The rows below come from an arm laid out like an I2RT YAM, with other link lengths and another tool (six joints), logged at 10 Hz.
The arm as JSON. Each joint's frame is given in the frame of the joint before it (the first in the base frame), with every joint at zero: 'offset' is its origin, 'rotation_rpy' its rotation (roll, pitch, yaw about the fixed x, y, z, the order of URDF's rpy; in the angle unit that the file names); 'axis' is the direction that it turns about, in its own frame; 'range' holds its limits. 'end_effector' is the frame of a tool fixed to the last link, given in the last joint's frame.
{
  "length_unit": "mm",
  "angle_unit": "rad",
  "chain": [
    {
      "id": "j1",
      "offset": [
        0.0,
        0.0,
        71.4
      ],
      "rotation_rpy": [
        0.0,
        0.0,
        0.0
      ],
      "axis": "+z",
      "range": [
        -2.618,
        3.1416
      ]
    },
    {
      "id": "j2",
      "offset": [
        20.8,
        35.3,
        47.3
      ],
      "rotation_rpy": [
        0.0,
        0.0,
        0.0
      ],
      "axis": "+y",
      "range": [
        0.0,
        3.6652
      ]
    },
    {
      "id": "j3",
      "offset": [
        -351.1,
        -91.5,
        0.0
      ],
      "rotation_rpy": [
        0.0,
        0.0,
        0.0
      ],
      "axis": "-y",
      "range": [
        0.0,
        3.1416
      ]
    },
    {
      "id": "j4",
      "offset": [
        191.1,
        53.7,
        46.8
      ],
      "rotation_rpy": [
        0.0,
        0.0,
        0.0
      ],
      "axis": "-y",
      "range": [
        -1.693,
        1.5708
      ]
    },
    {
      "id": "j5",
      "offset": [
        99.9,
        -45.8,
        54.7
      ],
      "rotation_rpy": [
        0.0,
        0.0,
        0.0
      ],
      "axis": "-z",
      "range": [
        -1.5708,
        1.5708
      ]
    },
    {
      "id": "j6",
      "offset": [
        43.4,
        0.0,
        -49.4
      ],
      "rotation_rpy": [
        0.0,
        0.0,
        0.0
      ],
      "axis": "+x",
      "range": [
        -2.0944,
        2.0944
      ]
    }
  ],
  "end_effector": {
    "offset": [
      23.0,
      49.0,
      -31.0
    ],
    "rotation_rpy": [
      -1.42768,
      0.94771,
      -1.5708
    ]
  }
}
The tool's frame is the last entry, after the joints.
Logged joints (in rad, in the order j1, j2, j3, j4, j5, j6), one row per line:
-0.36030 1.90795 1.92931 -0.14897 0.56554 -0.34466
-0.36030 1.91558 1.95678 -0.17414 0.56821 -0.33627
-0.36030 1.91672 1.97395 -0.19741 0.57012 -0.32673
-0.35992 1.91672 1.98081 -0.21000 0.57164 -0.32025
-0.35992 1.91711 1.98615 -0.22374 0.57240 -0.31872
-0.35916 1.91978 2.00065 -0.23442 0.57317 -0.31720
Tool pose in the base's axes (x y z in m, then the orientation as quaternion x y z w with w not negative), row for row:
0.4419 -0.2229 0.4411 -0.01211 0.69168 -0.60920 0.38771
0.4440 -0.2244 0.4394 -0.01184 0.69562 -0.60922 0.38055
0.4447 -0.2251 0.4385 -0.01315 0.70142 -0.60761 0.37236
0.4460 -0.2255 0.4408 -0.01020 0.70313 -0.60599 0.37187
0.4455 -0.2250 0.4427 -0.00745 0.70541 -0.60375 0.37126
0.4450 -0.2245 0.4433 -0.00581 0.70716 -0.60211 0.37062
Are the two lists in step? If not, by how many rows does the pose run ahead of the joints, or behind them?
The pose runs 2 rows behind the joints: the pose in row i belongs to the joints in row i - 2.
